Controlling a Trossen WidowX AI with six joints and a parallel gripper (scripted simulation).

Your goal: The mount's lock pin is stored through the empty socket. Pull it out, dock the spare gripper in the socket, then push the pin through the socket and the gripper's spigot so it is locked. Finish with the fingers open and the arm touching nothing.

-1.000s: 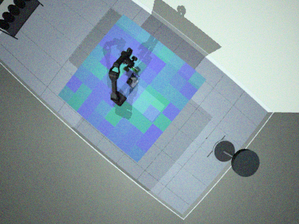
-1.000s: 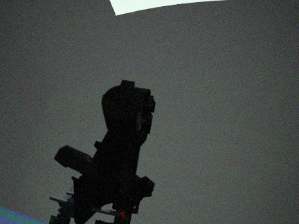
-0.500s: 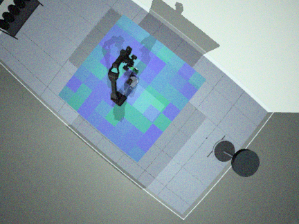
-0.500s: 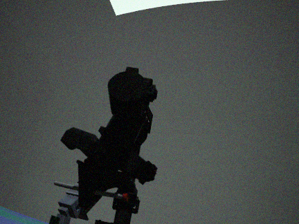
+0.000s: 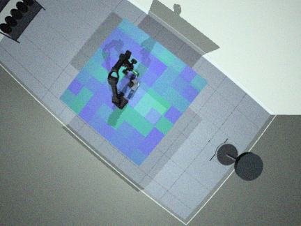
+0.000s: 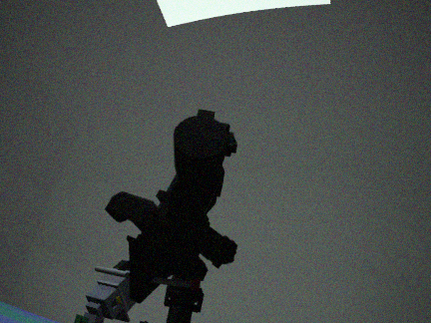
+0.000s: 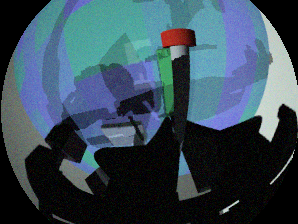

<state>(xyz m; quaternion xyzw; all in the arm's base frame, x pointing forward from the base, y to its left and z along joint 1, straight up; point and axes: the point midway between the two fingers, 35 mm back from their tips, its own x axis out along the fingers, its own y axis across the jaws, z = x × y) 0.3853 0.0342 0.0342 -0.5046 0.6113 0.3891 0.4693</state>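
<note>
Now: gripper tip 110 mm past the mount, 80 mm to the left of it and 30 mm above it. Round my gripper tip: green upright piece 60 mm below, 20 mm ahead; spare gripper 130 mm behind, 80 mm to the right, 30 mm above.
</note>
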